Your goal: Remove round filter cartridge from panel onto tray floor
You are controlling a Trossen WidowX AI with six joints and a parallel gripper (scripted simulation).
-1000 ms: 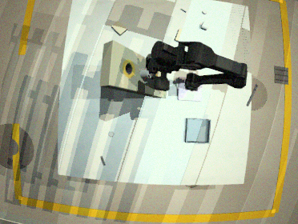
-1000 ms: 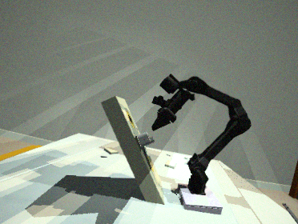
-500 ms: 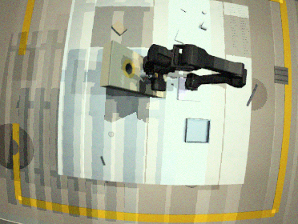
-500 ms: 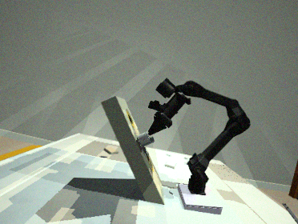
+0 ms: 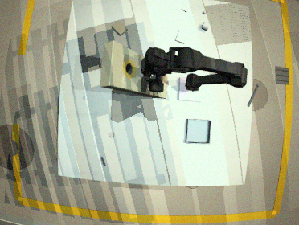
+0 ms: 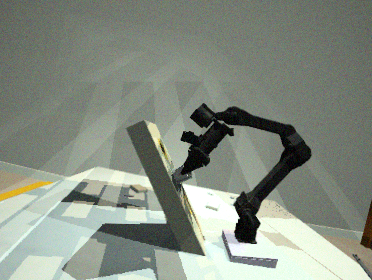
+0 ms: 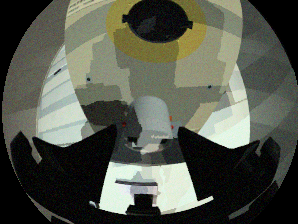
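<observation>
Now: gripper tip 34 cm past the tray, 27 cm to the right of it and 21 cm above it. Round my gripper tip: round filter cartridge: right at my gripper tip.
</observation>
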